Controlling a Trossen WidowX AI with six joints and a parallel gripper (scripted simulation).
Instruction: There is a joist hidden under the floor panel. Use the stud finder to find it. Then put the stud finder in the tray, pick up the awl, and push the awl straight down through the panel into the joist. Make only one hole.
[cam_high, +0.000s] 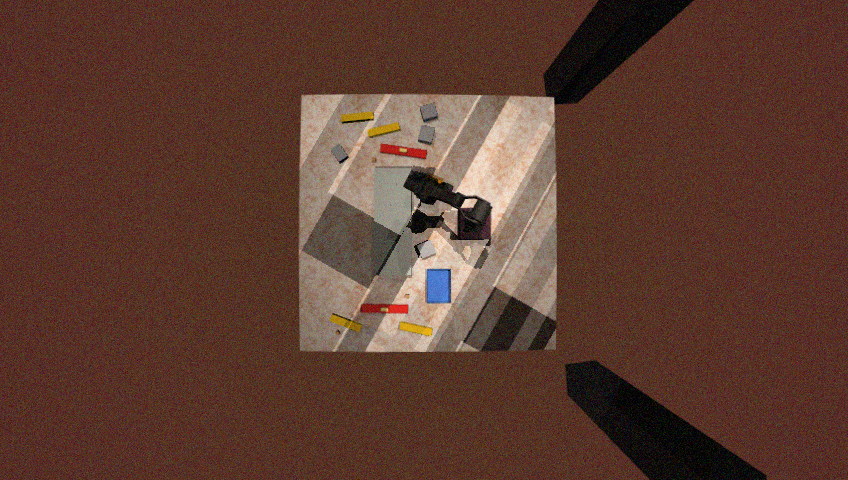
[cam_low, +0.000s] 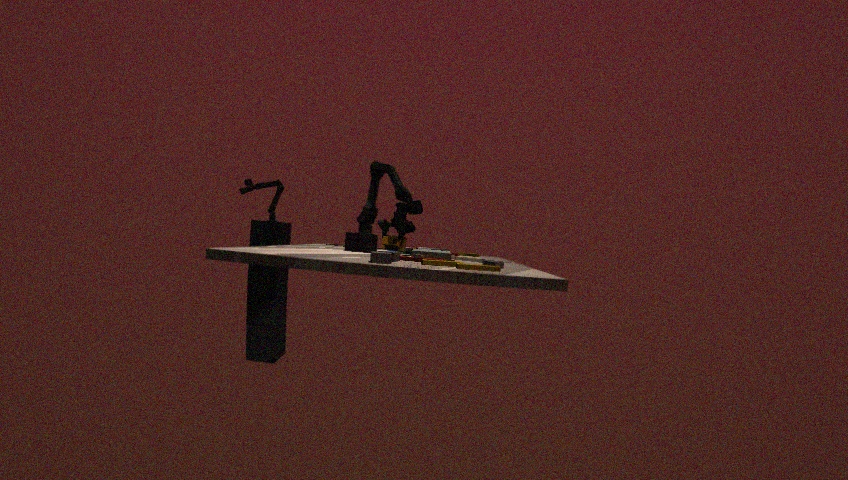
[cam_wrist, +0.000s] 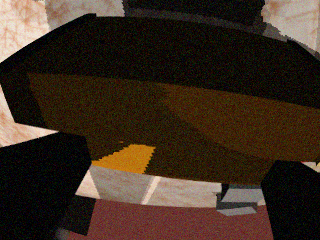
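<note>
Right now my gripper tip is 2 cm short of the stud finder and 1 cm above it. Also, from my gripper tip: blue tray: 3 cm ahead, 51 cm to the left, 6 cm below; awl: 2 cm ahead, 4 cm to the right, 7 cm below.
</note>
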